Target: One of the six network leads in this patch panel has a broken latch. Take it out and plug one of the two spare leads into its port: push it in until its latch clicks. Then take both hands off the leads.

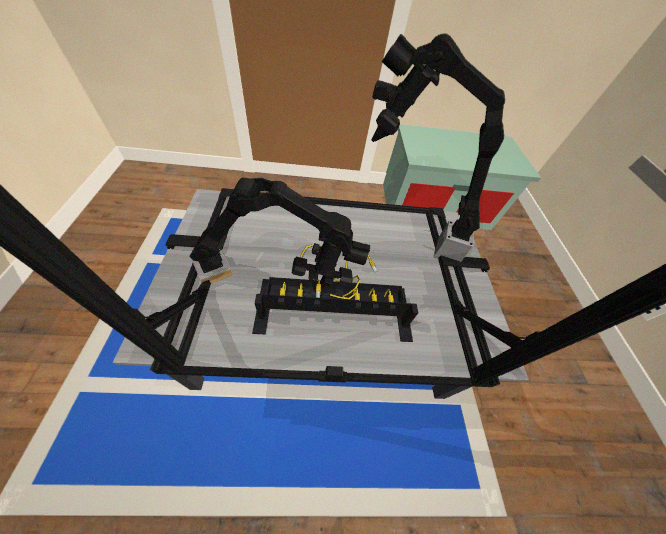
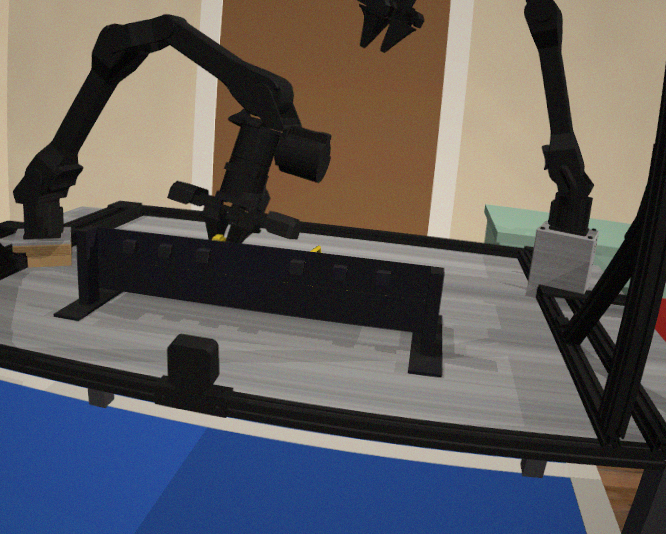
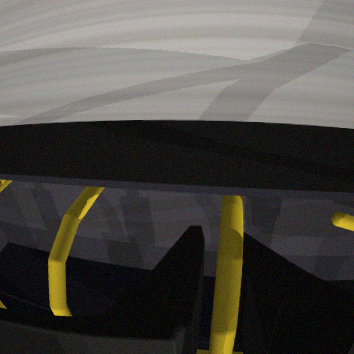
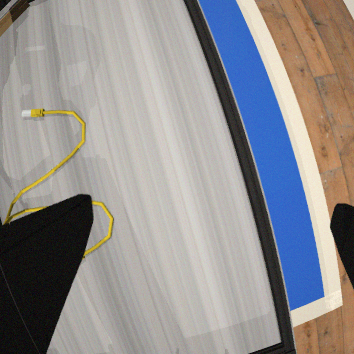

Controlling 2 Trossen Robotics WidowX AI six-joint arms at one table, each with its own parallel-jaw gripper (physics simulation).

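Frame: origin at the left arm's base, x up, y ahead, z left, level; millimetres.
Seen in the pictures: left gripper, fingertip midpoint: (image 1: 315, 290) (image 3: 209, 236); right gripper, fingertip midpoint: (image 1: 375, 134) (image 2: 372, 49) (image 4: 219, 212); left arm's base, origin of the base link: (image 1: 210, 262) (image 2: 42, 234); right arm's base, origin of the base link: (image 1: 460, 233) (image 2: 569, 229).
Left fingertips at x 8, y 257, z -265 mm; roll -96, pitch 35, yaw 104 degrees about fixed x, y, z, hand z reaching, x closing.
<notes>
Offsets run from my left fingertips to a thing's top centre. "*": to the spot under its first point.
The black patch panel @(dx +57, dy +36, dz -70 mm) (image 1: 331, 304) (image 2: 278, 286) (image 3: 175, 154) stands in the middle of the grey table, with yellow leads @(* dx +40, dy -56, dz +5 mm) (image 1: 299, 289) @(dx +43, dy +129, dz -141 mm) (image 1: 373, 295) plugged in along its back. My left gripper (image 1: 323, 277) (image 2: 225, 233) (image 3: 209, 236) is right behind the panel, shut on one yellow lead @(* dx +32, dy +17, dz +12 mm) (image 3: 228, 274) (image 2: 219, 237) near the panel's middle. The lead's far end is hidden under the panel's top bar. A neighbouring lead (image 3: 63, 253) curves to its left. A spare lead (image 4: 70, 154) (image 1: 371, 263) with a white plug @(* dx -44, dy +8, dz +146 mm) (image 4: 26, 113) lies on the table behind the panel. My right gripper (image 1: 384, 127) (image 2: 389, 27) is open and empty, high above the table.
A black frame (image 1: 331, 373) (image 2: 384, 424) runs round the table's edge, with a small block (image 2: 192, 360) on its front rail. A green cabinet (image 1: 447, 154) (image 2: 516, 223) stands at the back right. The right arm's grey base (image 1: 455, 246) (image 2: 561, 260) sits on the right rail.
</notes>
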